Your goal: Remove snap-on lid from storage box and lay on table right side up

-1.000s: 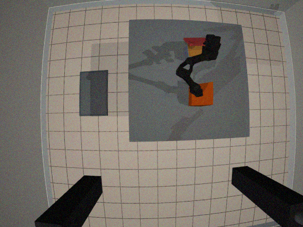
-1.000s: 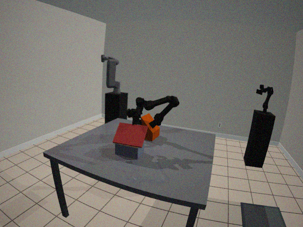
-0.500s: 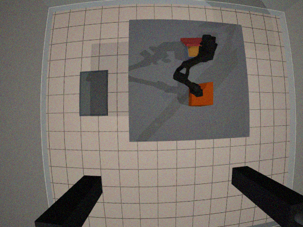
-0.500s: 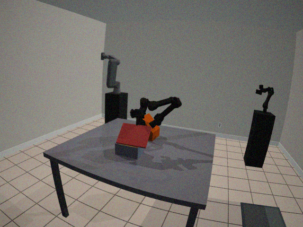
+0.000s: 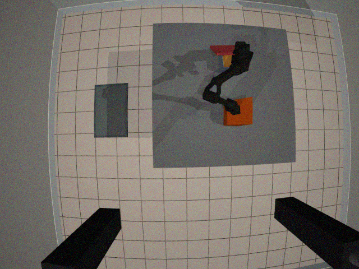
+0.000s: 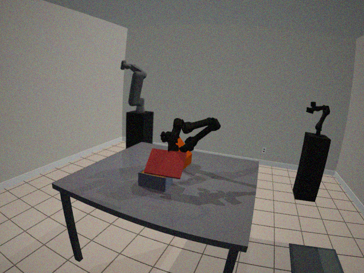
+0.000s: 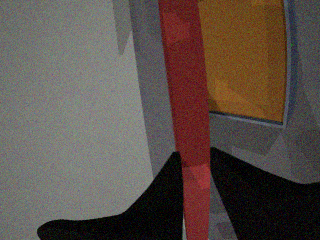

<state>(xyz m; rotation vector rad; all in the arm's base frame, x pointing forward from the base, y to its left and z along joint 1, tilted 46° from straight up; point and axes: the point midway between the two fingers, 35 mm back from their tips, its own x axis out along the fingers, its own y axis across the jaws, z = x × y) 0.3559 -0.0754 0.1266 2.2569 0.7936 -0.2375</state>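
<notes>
My gripper tip is now 7 cm short of the red lid, 1 cm to the right of it and 5 cm above it. Round my gripper tip: grey-blue storage box 4 cm ahead, 7 cm to the right, 19 cm below.
</notes>
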